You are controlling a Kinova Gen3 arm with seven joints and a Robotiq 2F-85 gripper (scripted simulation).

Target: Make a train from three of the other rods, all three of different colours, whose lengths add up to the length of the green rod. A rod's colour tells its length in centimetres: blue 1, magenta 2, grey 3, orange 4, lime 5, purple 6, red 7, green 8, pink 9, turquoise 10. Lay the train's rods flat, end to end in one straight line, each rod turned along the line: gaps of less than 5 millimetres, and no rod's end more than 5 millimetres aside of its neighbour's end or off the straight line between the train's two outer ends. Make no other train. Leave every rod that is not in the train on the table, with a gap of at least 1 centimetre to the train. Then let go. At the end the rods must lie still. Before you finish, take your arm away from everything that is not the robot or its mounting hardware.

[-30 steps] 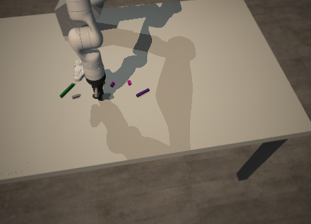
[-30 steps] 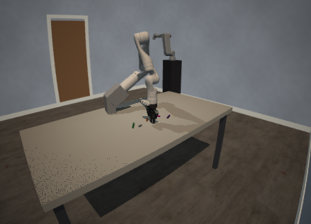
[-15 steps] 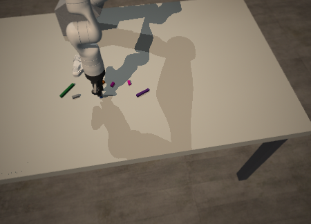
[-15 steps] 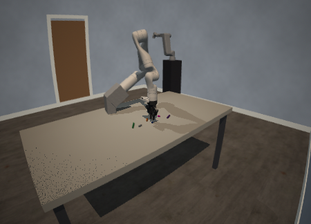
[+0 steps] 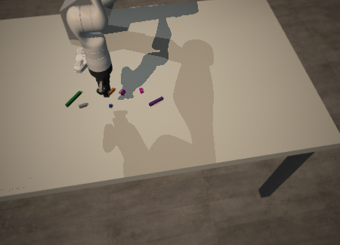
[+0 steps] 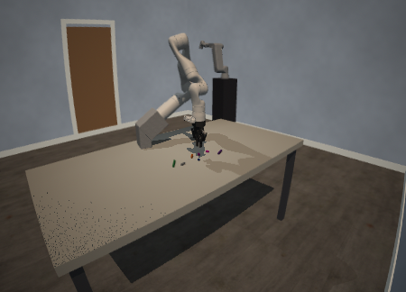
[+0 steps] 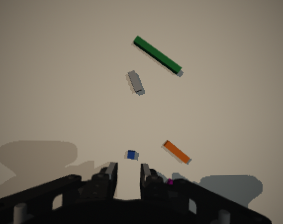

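Now: hand 11 cm to the left of the grey rod and 10 cm above it. Round my hand: orange rod: 7 cm behind, 1 cm to the right, 10 cm below; green rod: 3 cm behind, 15 cm to the right, 10 cm below; blue rod: 10 cm below.
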